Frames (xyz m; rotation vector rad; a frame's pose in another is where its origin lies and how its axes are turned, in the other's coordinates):
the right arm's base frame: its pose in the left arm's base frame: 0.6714 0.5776 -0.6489 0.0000 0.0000 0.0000
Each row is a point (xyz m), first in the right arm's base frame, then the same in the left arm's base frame.
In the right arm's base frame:
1: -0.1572 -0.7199 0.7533
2: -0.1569 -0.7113 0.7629
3: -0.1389 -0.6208 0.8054
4: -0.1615 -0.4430 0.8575
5: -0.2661 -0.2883 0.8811
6: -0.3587 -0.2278 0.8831
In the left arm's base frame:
1: 0.5142 -0.1423 0.1044
2: 0.5145 -0.1337 0.1140
3: 0.5325 -0.0432 0.1565
4: 0.5099 0.1346 0.2086
5: 0.4053 0.2893 0.2322
6: 0.3127 0.3498 0.2342

